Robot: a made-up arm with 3 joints. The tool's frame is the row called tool.
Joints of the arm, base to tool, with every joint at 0 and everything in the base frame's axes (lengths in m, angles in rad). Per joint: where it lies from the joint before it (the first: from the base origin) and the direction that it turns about. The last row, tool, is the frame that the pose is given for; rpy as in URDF.
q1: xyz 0.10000 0.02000 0.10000 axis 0 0 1
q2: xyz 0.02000 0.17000 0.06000 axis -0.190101 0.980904 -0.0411
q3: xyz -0.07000 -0.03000 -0.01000 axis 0 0 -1
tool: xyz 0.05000 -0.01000 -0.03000 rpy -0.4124 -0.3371 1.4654
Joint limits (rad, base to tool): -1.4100..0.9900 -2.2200..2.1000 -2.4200..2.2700
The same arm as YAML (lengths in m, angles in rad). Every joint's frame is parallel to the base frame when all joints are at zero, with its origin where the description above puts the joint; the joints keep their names.
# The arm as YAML. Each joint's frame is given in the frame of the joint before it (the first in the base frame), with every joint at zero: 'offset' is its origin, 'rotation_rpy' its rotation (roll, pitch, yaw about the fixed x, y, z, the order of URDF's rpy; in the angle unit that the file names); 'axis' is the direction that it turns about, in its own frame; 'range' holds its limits. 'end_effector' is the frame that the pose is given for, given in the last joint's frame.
length_unit: m
angle_unit: rad
chain:
  - id: q1
    offset: [0.1, 0.02, 0.1]
    rotation_rpy: [0.0, 0.0, 0.0]
    axis: "+z"
    range: [-1.41, 0.99]
  - id: q2
    offset: [0.02, 0.17, 0.06]
    rotation_rpy: [0.0, 0.0, 0.0]
    axis: [-0.190101, 0.980904, -0.0411]
    range: [-2.22, 2.1]
  - id: q3
    offset: [-0.07, -0.03, -0.01]
    rotation_rpy: [0.0, 0.0, 0.0]
    axis: "-z"
    range: [-2.42, 2.27]
end_effector:
  offset: [0.05, -0.01, -0.03]
  rotation_rpy: [-0.4124, -0.3371, 1.4654]

